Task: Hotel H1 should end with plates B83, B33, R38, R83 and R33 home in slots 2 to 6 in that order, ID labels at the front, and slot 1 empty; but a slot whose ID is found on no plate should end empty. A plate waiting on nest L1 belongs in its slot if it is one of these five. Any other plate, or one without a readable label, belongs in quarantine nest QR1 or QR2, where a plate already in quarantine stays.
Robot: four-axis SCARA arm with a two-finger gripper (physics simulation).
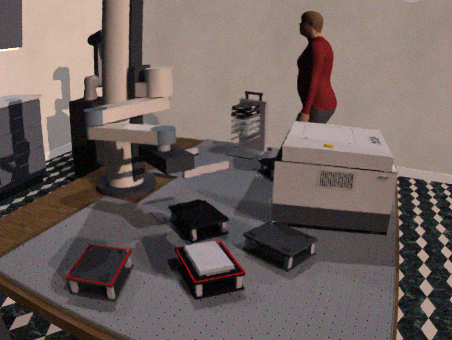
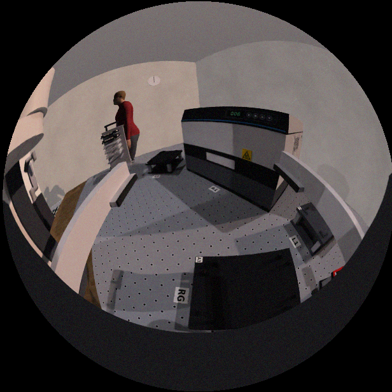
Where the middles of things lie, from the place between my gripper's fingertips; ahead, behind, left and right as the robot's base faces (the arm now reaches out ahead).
Right now the black nest RG (image 1: pixel 204 212) is 14 cm below my hand and 10 cm to the right of it. Round my hand: hotel H1 (image 1: pixel 260 143): 75 cm to the left, 12 cm behind, 6 cm below; then white instrument (image 1: pixel 294 184): 36 cm ahead, 21 cm to the left, 9 cm below.
